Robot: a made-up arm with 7 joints.
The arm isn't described. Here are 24 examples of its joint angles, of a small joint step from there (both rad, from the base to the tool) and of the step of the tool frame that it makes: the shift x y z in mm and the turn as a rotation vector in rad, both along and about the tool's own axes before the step.
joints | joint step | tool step
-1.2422 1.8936 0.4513 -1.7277 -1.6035 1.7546 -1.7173 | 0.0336 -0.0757 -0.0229 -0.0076 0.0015 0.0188 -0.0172 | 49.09 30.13 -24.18 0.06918 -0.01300 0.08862
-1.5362 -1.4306 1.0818 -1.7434 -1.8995 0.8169 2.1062 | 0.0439 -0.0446 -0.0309 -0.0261 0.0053 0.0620 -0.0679 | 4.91 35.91 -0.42 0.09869 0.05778 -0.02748
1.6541 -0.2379 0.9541 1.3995 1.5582 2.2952 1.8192 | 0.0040 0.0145 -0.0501 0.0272 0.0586 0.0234 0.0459 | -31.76 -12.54 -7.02 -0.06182 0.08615 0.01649
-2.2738 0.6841 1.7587 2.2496 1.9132 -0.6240 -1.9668 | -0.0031 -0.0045 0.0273 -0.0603 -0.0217 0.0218 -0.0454 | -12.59 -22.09 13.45 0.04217 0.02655 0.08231
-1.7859 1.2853 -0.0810 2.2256 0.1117 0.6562 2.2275 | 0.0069 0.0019 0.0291 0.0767 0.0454 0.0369 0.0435 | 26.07 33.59 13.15 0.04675 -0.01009 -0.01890
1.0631 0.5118 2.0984 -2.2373 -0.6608 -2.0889 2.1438 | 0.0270 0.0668 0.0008 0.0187 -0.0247 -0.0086 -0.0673 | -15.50 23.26 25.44 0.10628 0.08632 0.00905
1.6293 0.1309 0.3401 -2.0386 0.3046 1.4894 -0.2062 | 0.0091 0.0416 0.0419 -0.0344 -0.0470 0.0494 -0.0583 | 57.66 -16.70 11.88 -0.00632 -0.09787 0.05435
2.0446 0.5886 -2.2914 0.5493 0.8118 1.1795 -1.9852 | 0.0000 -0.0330 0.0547 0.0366 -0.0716 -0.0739 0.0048 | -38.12 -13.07 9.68 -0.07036 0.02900 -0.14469
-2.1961 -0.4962 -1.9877 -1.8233 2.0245 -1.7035 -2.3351 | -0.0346 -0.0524 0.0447 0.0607 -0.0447 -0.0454 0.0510 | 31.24 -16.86 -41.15 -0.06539 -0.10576 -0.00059
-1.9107 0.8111 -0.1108 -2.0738 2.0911 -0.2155 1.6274 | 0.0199 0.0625 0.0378 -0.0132 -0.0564 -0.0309 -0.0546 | -9.33 12.24 -17.81 0.01649 -0.03595 -0.03049
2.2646 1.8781 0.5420 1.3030 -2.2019 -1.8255 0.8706 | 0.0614 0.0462 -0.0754 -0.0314 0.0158 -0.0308 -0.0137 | -78.01 -30.57 14.35 0.04592 0.01831 0.18110
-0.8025 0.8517 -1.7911 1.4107 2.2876 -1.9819 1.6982 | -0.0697 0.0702 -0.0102 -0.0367 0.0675 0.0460 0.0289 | 65.72 14.07 31.87 -0.04287 0.04013 -0.10811
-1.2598 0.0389 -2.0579 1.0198 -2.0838 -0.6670 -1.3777 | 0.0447 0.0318 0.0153 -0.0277 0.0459 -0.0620 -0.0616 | -15.61 43.89 12.58 0.09075 0.02145 -0.03233
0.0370 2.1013 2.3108 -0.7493 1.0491 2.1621 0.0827 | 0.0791 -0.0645 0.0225 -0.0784 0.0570 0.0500 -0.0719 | 102.42 -51.76 25.20 -0.03394 -0.13710 -0.10554
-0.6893 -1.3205 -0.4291 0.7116 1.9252 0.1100 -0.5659 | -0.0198 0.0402 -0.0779 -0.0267 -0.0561 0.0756 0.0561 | 15.54 -48.58 12.46 -0.03330 -0.05302 0.13323
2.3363 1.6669 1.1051 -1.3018 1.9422 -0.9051 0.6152 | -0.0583 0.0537 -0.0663 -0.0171 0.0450 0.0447 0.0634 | 33.15 -1.74 -3.30 -0.06094 -0.08040 -0.05524
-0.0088 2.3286 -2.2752 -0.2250 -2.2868 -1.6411 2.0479 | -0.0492 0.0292 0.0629 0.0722 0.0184 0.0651 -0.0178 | -5.69 39.10 30.11 0.11188 0.13010 -0.09252
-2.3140 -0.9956 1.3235 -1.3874 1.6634 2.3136 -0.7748 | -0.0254 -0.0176 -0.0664 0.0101 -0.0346 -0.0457 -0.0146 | -58.74 -31.61 34.94 -0.04641 0.09036 -0.00460
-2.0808 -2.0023 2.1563 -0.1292 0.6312 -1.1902 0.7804 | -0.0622 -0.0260 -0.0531 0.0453 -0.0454 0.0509 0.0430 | 60.45 -34.25 -25.95 -0.02229 -0.07345 0.01159
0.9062 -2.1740 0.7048 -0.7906 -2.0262 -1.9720 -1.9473 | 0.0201 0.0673 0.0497 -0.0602 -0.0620 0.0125 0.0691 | 75.34 -24.43 -67.39 -0.04690 -0.16888 -0.02974
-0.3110 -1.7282 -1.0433 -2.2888 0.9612 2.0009 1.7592 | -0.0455 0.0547 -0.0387 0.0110 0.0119 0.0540 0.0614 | 11.26 -17.28 -3.13 -0.13602 -0.03912 -0.01669
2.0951 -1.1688 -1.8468 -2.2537 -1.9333 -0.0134 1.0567 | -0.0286 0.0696 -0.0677 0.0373 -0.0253 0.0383 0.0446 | 77.76 -3.66 -36.05 -0.07184 -0.13979 -0.06670
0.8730 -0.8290 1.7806 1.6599 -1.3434 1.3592 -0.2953 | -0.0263 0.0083 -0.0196 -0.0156 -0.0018 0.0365 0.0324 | 35.85 -37.37 -5.85 -0.06914 -0.04874 0.00689
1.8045 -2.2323 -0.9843 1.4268 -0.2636 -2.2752 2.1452 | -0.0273 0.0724 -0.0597 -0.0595 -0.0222 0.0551 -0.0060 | 18.74 79.20 90.18 0.13696 0.06019 -0.10567
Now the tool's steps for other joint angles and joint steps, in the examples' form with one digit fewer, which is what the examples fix.
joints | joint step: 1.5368 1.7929 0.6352 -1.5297 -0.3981 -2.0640 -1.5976 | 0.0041 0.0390 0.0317 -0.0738 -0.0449 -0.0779 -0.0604
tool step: -9.8 76.2 -52.6 0.1873 -0.0112 -0.0947
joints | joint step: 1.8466 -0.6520 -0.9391 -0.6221 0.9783 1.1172 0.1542 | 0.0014 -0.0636 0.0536 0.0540 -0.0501 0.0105 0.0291
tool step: -9.2 13.8 -34.9 -0.0412 0.0492 0.1409
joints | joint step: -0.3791 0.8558 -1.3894 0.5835 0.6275 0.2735 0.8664 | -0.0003 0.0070 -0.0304 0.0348 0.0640 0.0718 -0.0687
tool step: 45.6 69.2 -21.2 0.1619 -0.0559 -0.0427
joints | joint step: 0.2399 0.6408 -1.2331 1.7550 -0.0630 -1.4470 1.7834 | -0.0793 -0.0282 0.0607 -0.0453 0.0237 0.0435 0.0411
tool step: 37.5 13.8 -17.2 0.0609 -0.0873 0.0401
